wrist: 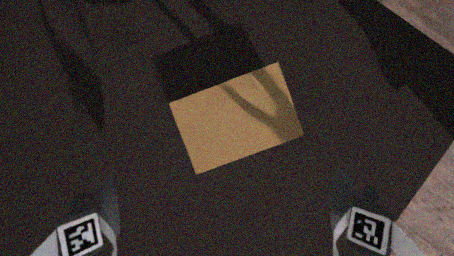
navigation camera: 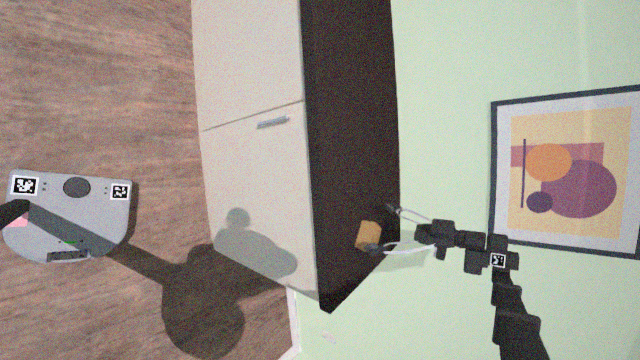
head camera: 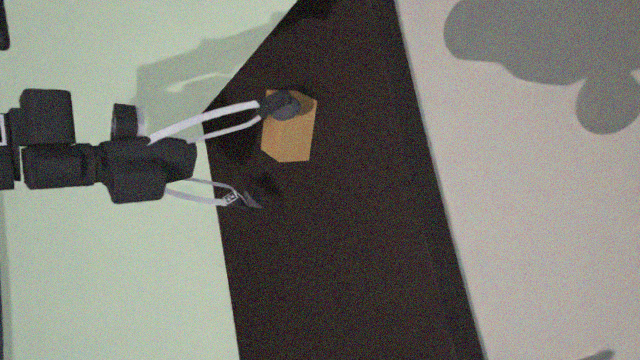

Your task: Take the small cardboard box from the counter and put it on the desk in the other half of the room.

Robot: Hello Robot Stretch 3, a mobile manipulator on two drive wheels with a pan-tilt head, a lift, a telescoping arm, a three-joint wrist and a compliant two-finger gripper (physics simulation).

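Seen in the pictures: gripper, fingertip midpoint: (wrist: 225, 192) (navigation camera: 375, 226) (head camera: 280, 155); robot's base, origin of the base link: (navigation camera: 77, 186).
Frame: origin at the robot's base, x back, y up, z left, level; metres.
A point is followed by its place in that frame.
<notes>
The small cardboard box (head camera: 290, 137) @[x 0.046, y 0.947, z -0.658 m] (navigation camera: 367, 234) @[x 0.053, y 0.943, z -0.655 m] (wrist: 225, 125) @[x 0.056, y 0.960, z -0.685 m] is plain tan-orange and sits on the dark top of the counter (head camera: 350, 260) @[x -0.126, y 0.911, z -0.584 m] (navigation camera: 350, 100) @[x -0.351, y 0.911, z -0.544 m] (wrist: 310, 35) @[x 0.173, y 0.910, z -0.691 m], near one end. My gripper (head camera: 267, 152) @[x 0.021, y 0.970, z -0.649 m] (navigation camera: 381, 228) @[x 0.021, y 0.970, z -0.649 m] (wrist: 225, 192) @[x 0.021, y 0.970, z -0.649 m] is open and empty, with its fingers wide apart. In the wrist view the box lies beyond the fingertips, roughly centred between them and turned at a slant, with finger shadows on its face. In the head view one fingertip overlaps a corner of the box; the exact height gap is hard to tell. The desk does not show.
A pale green wall (head camera: 100, 280) @[x -0.176, y 1.140, z -1.051 m] (navigation camera: 440, 125) @[x -0.399, y 1.091, z -0.997 m] with a framed picture (navigation camera: 565, 170) @[x -0.209, y 1.504, z -1.020 m] stands behind the counter. The cabinet front (head camera: 540, 210) @[x -0.080, y 0.675, z -0.467 m] (navigation camera: 250, 165) @[x -0.143, y 0.569, z -0.451 m] has a metal handle (navigation camera: 273, 122). My base (navigation camera: 95, 215) @[x 0.094, y 0.160, z -0.062 m] stands on the wooden floor (navigation camera: 100, 100) @[x -0.372, y 0.000, z -0.024 m] before the cabinet.
</notes>
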